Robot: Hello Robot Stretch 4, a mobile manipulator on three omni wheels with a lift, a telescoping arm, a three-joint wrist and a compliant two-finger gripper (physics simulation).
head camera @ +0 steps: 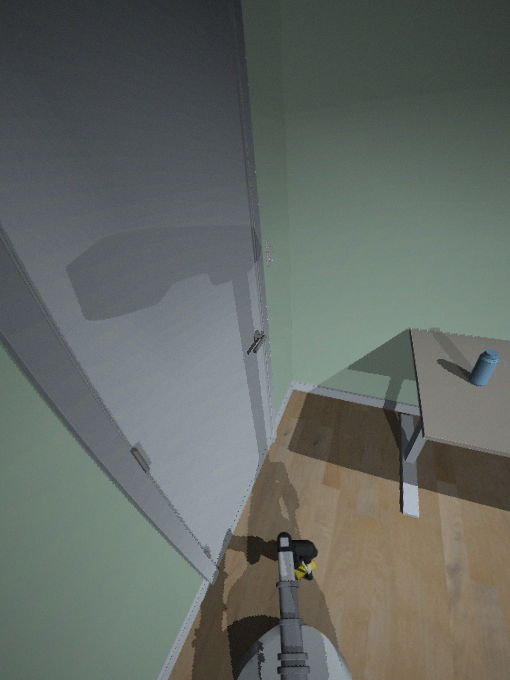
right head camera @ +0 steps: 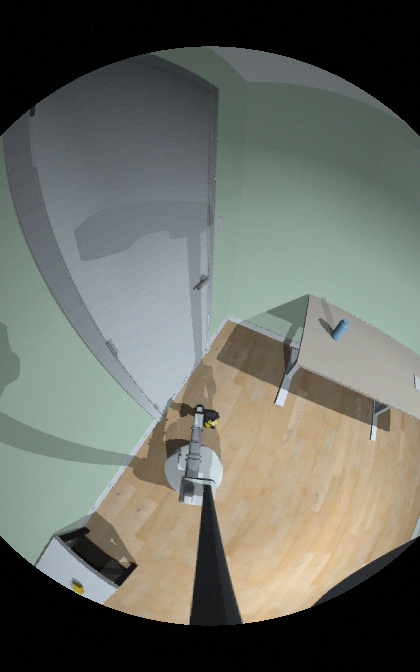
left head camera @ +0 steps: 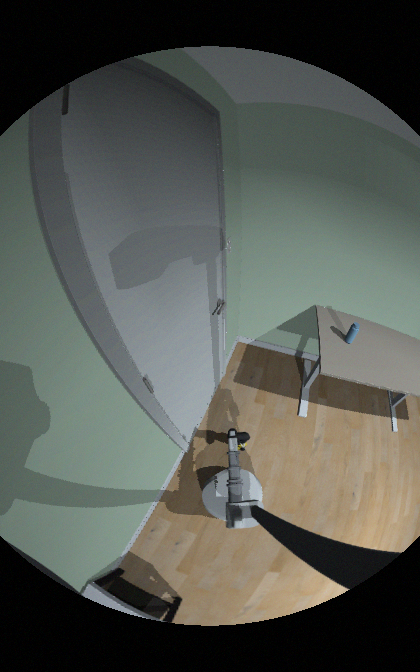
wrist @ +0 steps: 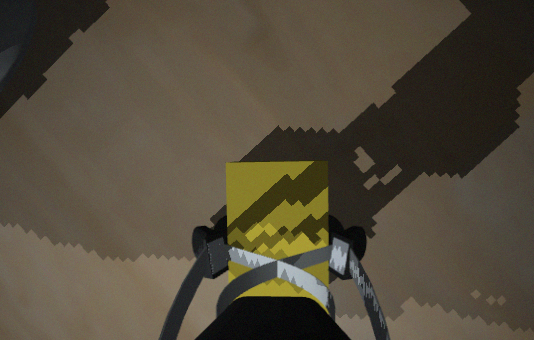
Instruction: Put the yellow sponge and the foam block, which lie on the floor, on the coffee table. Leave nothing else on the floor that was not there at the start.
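Places are measured from the robot's base along level axes (x up, y back, z right), in centimetres.
Where they show: gripper, between the fingertips: (head camera: pixel 304 567) (right head camera: pixel 211 422) (left head camera: pixel 239 444) (wrist: pixel 278 234).
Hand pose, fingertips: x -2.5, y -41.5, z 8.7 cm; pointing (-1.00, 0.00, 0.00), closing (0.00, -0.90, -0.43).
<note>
After its pixels a point has its place.
The yellow sponge (wrist: pixel 277 200) @(x 2.0, y -40.1, z 5.9 cm) (head camera: pixel 301 571) @(x 2.0, y -39.0, z 7.0 cm) (right head camera: pixel 209 424) @(x 2.0, y -38.7, z 7.5 cm) is upright in the wrist view, between the two fingertips. My gripper (wrist: pixel 278 234) @(x -2.5, y -41.5, z 8.7 cm) (head camera: pixel 307 570) @(x -2.5, y -41.5, z 8.7 cm) (right head camera: pixel 212 423) @(x -2.5, y -41.5, z 8.7 cm) is shut on the yellow sponge, with a fingertip pad against each of its long sides. The sponge is low over or on the floor; its exact height cannot be told. A beige table (head camera: pixel 466 420) @(x 69.3, y -66.9, z 73.2 cm) (left head camera: pixel 360 370) @(x 69.2, y -58.4, z 87.4 cm) (right head camera: pixel 350 365) @(x 69.3, y -61.9, z 97.2 cm) with pale legs stands to the right by the green wall; whether it is the coffee table cannot be told. The foam block cannot be made out in these views.
A blue bottle (head camera: pixel 484 368) @(x 79.3, y -83.8, z 88.8 cm) (left head camera: pixel 352 333) @(x 79.1, y -83.5, z 89.2 cm) (right head camera: pixel 340 329) @(x 79.6, y -83.3, z 89.2 cm) stands on the beige table. A grey door (head camera: pixel 164 384) @(x 110.2, y -55.7, z -27.3 cm) is close on the left. A white unit (right head camera: pixel 95 587) with a dark open part and a yellow spot is at the lower left. My round base is behind the gripper.
</note>
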